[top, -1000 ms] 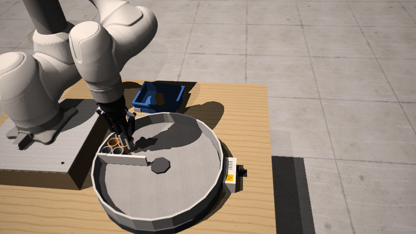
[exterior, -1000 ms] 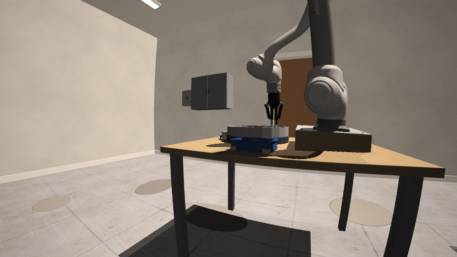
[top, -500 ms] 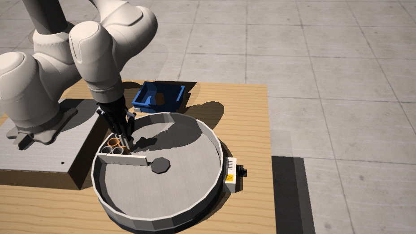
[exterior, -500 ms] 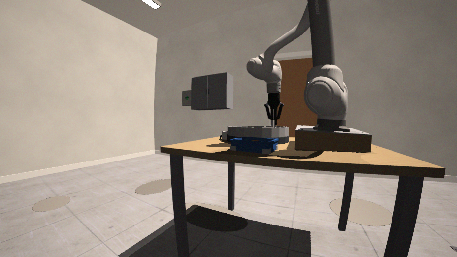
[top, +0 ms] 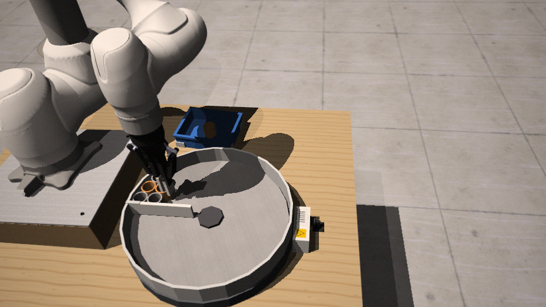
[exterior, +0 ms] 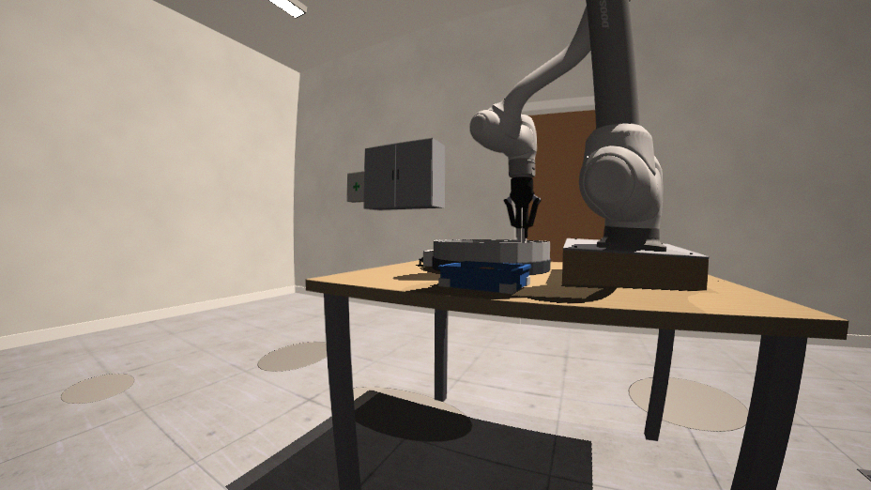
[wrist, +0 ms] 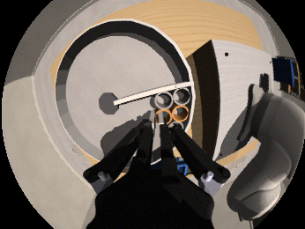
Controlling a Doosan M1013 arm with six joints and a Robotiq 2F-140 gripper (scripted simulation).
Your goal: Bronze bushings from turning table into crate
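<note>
My hand is 10 mm past the blue crate, 310 mm to the right of it and 90 mm above it. Round my hand: round grey turning table: 130 mm ahead, 40 mm to the right, 60 mm below.
</note>
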